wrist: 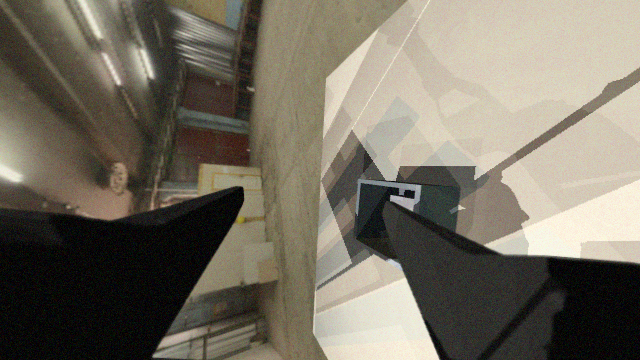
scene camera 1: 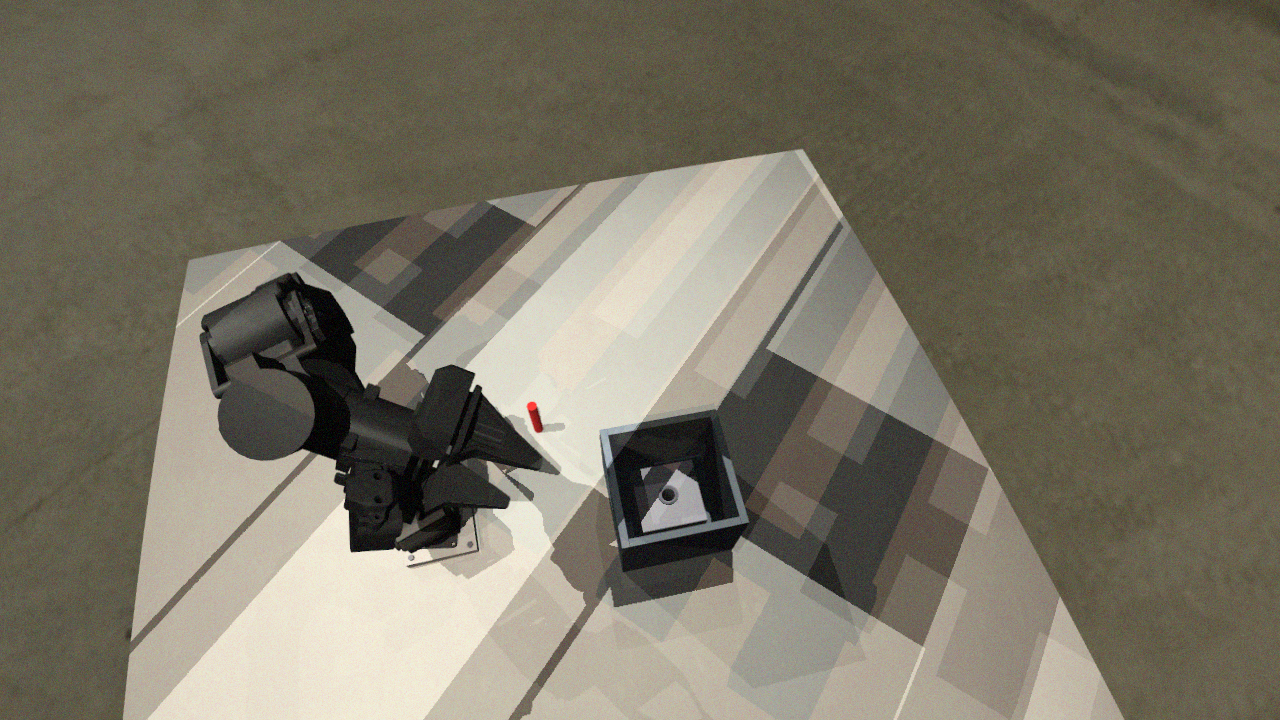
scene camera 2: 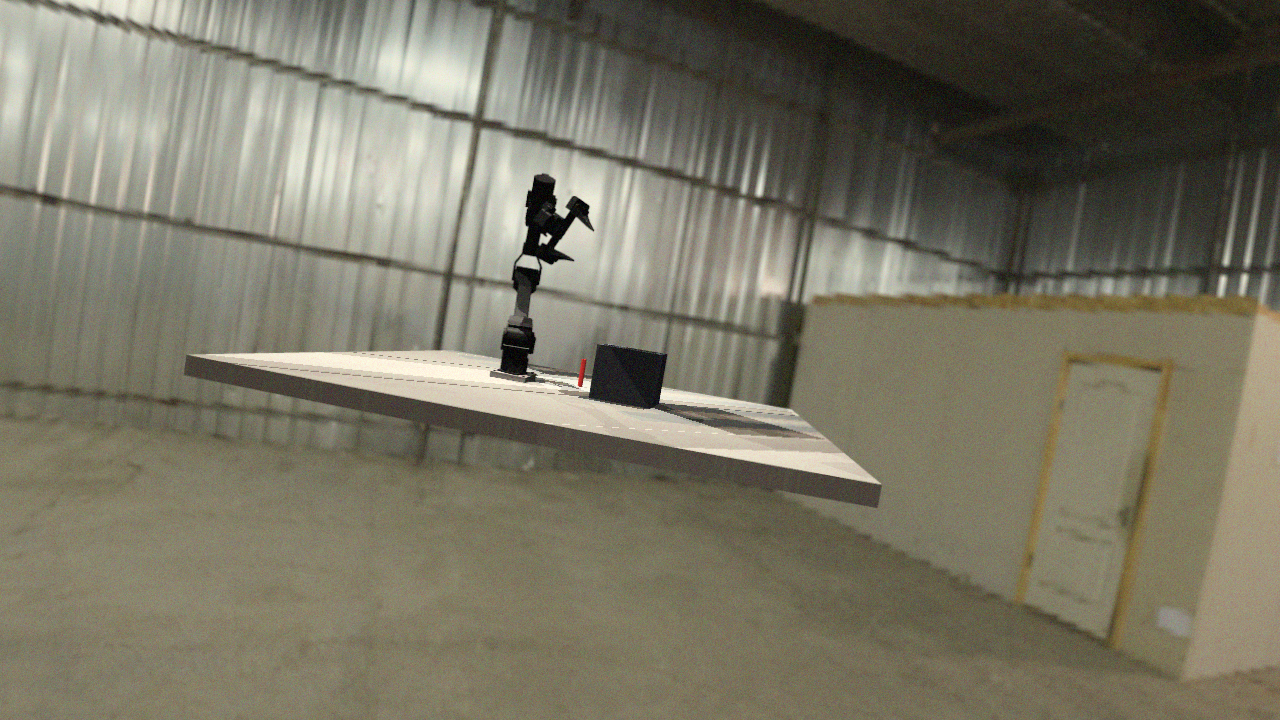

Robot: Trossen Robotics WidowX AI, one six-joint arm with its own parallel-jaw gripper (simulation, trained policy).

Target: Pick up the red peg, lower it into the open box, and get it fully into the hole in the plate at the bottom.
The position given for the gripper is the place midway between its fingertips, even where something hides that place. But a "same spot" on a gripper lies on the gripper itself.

Labels:
The gripper shows in the wrist view, in scene camera 1 and in scene camera 2 (583, 245). The same spot on the gripper: (wrist: 78, 281) is (scene camera 1: 452, 447).

